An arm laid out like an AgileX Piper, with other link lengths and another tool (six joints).
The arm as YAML. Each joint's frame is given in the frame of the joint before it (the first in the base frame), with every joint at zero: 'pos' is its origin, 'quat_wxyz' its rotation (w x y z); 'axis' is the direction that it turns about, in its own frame. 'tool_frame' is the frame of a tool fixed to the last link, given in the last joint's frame.
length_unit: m
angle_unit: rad
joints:
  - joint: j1
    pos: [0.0, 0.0, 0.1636]
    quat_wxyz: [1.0, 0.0, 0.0, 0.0]
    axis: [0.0, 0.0, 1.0]
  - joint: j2
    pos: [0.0, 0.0, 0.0]
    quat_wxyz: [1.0, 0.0, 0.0, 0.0]
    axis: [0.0, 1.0, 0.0]
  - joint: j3
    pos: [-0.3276, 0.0, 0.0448]
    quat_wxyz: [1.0, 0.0, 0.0, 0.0]
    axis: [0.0, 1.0, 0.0]
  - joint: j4
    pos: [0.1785, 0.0, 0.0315]
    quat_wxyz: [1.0, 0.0, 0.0, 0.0]
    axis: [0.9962, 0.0, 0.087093]
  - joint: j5
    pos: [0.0, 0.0, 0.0]
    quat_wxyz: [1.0, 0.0, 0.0, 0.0]
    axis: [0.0, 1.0, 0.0]
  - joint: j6
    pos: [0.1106, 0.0, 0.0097]
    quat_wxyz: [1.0, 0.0, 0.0, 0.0]
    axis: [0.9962, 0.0, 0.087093]
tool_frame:
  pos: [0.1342, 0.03, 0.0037]
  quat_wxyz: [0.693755, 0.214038, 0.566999, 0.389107]
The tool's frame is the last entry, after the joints.
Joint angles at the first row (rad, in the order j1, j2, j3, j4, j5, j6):
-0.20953, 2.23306, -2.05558, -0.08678, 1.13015, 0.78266
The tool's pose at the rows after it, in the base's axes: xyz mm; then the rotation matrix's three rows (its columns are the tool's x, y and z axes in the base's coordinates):
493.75 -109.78 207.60; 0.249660 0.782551 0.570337; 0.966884 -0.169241 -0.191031; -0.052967 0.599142 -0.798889
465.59 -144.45 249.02; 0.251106 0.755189 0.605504; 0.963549 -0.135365 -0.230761; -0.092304 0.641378 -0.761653
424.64 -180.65 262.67; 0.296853 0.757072 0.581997; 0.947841 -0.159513 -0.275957; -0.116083 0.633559 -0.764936
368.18 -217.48 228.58; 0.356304 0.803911 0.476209; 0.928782 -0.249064 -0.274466; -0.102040 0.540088 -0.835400
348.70 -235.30 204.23; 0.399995 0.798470 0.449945; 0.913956 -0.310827 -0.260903; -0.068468 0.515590 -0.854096
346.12 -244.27 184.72; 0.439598 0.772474 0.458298; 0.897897 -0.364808 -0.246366; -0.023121 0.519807 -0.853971
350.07 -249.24 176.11; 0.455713 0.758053 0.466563; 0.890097 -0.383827 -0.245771; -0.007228 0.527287 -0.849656
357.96 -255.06 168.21; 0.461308 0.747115 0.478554; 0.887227 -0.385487 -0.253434; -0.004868 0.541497 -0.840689
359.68 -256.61 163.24; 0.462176 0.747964 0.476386; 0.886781 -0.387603 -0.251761; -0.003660 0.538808 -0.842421
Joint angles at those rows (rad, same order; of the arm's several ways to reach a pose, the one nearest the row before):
-0.25175, 2.14614, -2.05170, -0.05357, 1.15401, 0.67340
-0.33952, 2.03988, -2.02306, -0.04805, 1.16908, 0.57356
-0.44636, 1.95455, -1.93622, -0.04360, 1.17021, 0.50937
-0.59484, 1.92520, -1.76081, -0.01997, 1.13963, 0.43096
-0.67633, 1.93573, -1.65953, 0.01873, 1.06578, 0.39103
-0.72170, 1.95849, -1.58768, 0.07209, 0.98023, 0.37099
-0.73248, 1.97897, -1.57245, 0.09224, 0.94033, 0.36877
-0.73259, 2.00445, -1.56924, 0.10094, 0.89585, 0.36789
-0.73260, 2.01770, -1.56922, 0.10180, 0.88595, 0.36762

